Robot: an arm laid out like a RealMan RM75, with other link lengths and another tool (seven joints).
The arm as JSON. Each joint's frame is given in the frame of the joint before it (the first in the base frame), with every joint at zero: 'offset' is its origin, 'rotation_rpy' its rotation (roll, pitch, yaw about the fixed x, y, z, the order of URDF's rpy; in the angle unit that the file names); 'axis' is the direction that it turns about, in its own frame. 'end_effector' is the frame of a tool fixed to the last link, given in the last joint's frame.
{
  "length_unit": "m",
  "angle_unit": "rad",
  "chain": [
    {
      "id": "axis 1",
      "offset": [
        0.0,
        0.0,
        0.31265
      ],
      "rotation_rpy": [
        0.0,
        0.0,
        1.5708
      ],
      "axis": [
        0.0,
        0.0,
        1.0
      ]
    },
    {
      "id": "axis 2",
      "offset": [
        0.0,
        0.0,
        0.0
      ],
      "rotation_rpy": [
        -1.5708,
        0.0,
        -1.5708
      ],
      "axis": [
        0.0,
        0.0,
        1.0
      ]
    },
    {
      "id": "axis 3",
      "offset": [
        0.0,
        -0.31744,
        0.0
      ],
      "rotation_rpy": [
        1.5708,
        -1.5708,
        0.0
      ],
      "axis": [
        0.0,
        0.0,
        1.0
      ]
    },
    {
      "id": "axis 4",
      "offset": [
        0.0,
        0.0,
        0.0
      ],
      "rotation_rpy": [
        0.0,
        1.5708,
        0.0
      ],
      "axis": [
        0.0,
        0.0,
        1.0
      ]
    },
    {
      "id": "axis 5",
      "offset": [
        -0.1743,
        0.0,
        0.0
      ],
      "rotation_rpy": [
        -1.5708,
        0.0,
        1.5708
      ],
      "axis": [
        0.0,
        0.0,
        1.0
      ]
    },
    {
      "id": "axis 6",
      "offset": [
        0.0,
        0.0,
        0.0
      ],
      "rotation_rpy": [
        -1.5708,
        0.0,
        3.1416
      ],
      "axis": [
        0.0,
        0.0,
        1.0
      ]
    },
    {
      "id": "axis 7",
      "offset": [
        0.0,
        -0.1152,
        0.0
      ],
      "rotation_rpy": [
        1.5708,
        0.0,
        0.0
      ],
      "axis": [
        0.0,
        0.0,
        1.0
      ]
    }
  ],
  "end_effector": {
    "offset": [
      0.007,
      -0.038,
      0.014
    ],
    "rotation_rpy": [
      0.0,
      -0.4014,
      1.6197
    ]
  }
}
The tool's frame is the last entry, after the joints.
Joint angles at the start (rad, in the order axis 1, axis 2, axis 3, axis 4, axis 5, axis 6, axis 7): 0.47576, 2.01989, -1.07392, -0.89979, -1.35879, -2.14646, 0.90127
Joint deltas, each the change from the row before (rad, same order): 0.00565, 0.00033, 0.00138, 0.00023, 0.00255, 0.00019, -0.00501; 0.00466, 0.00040, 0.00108, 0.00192, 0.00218, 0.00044, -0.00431; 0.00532, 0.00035, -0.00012, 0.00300, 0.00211, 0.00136, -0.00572; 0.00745, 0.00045, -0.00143, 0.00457, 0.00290, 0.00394, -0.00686; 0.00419, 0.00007, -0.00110, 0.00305, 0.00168, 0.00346, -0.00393; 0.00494, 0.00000, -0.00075, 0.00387, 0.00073, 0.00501, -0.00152; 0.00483, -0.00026, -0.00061, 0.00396, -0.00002, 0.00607, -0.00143; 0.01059, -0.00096, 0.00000, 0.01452, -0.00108, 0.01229, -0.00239; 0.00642, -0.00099, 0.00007, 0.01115, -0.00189, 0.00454, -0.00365; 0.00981, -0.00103, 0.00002, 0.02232, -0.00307, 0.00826, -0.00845; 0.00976, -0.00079, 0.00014, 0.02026, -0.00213, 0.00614, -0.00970; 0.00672, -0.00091, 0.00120, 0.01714, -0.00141, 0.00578, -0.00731; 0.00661, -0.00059, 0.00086, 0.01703, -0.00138, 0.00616, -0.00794; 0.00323, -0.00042, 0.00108, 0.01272, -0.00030, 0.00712, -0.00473; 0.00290, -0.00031, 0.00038, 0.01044, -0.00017, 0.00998, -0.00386
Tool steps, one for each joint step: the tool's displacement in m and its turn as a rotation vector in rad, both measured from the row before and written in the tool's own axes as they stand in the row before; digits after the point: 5 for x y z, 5 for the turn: -0.00151, 0.00077, 0.00156, -0.00674, 0.00169, -0.00810; -0.00119, 0.00039, 0.00122, -0.00559, 0.00031, -0.00531; -0.00125, 0.00019, 0.00146, -0.00566, 0.00064, -0.00559; -0.00179, -0.00009, 0.00216, -0.00613, 0.00019, -0.00629; -0.00112, -0.00020, 0.00118, -0.00261, -0.00086, -0.00342; -0.00139, -0.00055, 0.00128, -0.00025, -0.00171, -0.00116; -0.00149, -0.00069, 0.00116, 0.00128, -0.00237, -0.00123; -0.00309, -0.00211, 0.00189, 0.00409, -0.00774, 0.00270; -0.00147, -0.00131, 0.00085, 0.00161, -0.00280, 0.00236; -0.00204, -0.00272, 0.00112, 0.00246, -0.00766, 0.00558; -0.00187, -0.00216, 0.00134, -0.00018, -0.00555, 0.00304; -0.00153, -0.00184, 0.00052, 0.00105, -0.00742, 0.00321; -0.00141, -0.00190, 0.00064, 0.00097, -0.00743, 0.00282; -0.00106, -0.00166, -0.00005, 0.00283, -0.00958, 0.00299; -0.00127, -0.00173, 0.00013, 0.00475, -0.01039, 0.00157
